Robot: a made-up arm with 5 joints.
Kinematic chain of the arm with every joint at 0, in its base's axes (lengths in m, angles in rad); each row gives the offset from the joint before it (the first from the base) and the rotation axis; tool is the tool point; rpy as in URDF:
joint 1: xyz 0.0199 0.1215 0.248 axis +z
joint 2: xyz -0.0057 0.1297 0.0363 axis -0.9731 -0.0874 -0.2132
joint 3: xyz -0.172 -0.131 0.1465 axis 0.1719 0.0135 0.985
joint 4: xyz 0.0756 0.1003 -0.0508 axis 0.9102 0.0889 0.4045
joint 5: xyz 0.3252 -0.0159 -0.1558 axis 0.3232 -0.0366 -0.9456
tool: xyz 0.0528 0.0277 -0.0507 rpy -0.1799 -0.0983 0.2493
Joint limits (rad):
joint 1: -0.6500..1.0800
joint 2: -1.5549..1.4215
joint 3: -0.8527..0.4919
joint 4: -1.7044..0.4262
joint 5: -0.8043..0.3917
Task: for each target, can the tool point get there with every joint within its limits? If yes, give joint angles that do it. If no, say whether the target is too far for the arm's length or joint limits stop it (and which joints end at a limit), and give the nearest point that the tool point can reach.
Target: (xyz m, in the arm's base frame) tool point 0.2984 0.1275 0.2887
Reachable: yes | joints 0.4849 0.1849 -0.0747 -0.5866 -0.0041
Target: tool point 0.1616 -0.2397 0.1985
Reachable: yes | joints 0.1215 -0.3095 -0.6349 -0.9409 0.0434
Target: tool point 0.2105 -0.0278 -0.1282
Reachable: yes | joints 0.3556 -1.3216 -0.5846 -1.4647 0.1052
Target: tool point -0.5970 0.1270 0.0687
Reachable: no: joint limits stop it (at a limit: joint 1, joint 3, joint 4, joint 5) | nearest point -0.3369 0.3695 0.1931 | short by 0.377 m
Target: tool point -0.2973 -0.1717 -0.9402
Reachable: no: too far | nearest point -0.0275 -0.0207 -0.2409 | short by 0.765 m
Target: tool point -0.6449 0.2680 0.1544
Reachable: no: joint limits stop it (at a limit: joint 1, joint 3, joint 4, joint 5) | nearest point -0.3535 0.3650 0.2420 | short by 0.319 m
